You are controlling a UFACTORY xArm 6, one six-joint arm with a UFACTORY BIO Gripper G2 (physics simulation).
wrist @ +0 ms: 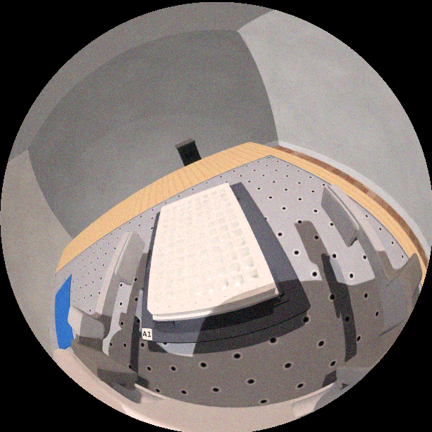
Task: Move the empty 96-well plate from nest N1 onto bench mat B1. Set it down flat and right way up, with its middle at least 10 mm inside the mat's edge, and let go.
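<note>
The white 96-well plate (207,250) lies flat and right way up in the dark nest (260,235), near the middle of the wrist view. The nest carries a small tag reading A1 at its near left corner. My gripper (237,245) is open and empty, with one finger to the left of the plate and the other well to its right, neither touching it. A blue patch (62,315), which may be part of the bench mat, shows at the far left, partly cut off by the gripper. The label N1 does not show.
A grey board with a grid of holes (260,370) lies under the nest. A wooden table edge (125,205) runs behind and to the right of it. A dark post (189,152) stands beyond the far edge. Grey walls rise behind. Gripper shadows fall on the board.
</note>
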